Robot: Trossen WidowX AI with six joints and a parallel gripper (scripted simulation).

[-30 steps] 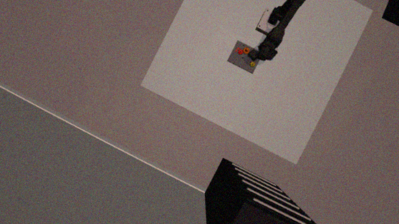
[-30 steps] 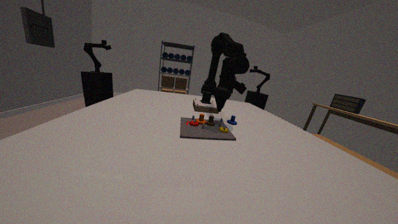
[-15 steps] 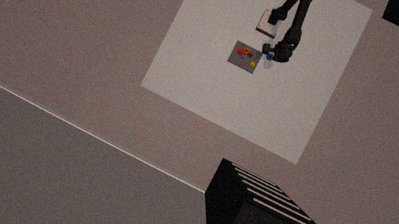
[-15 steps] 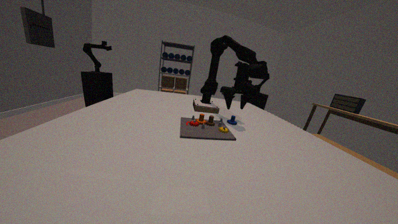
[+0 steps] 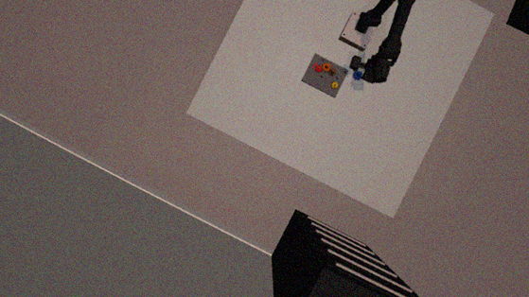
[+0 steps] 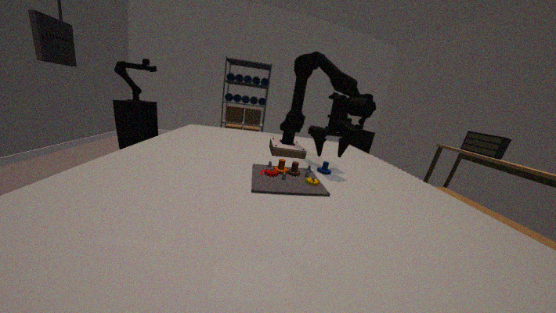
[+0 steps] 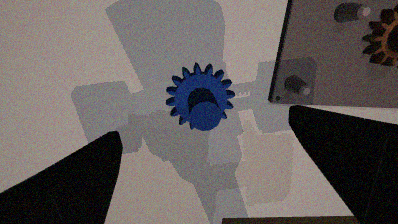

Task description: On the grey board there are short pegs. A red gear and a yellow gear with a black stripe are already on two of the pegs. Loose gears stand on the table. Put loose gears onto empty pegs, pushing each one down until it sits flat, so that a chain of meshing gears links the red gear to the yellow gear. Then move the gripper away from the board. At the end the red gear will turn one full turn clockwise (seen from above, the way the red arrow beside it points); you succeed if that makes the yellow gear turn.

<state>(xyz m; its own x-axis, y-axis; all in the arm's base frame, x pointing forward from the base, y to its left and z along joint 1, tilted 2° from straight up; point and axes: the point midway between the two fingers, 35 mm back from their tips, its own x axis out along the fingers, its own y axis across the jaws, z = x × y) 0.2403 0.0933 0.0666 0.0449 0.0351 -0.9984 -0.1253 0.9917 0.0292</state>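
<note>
Now: gripper tip 10 mm past the blue gear and 50 mm above it. Round my gripper tip: brown gear: 40 mm ahead, 140 mm to the right, 40 mm below; orange gear: 30 mm ahead, 180 mm to the right, 40 mm below; yellow gear: 100 mm ahead, 100 mm to the right, 50 mm below.
</note>
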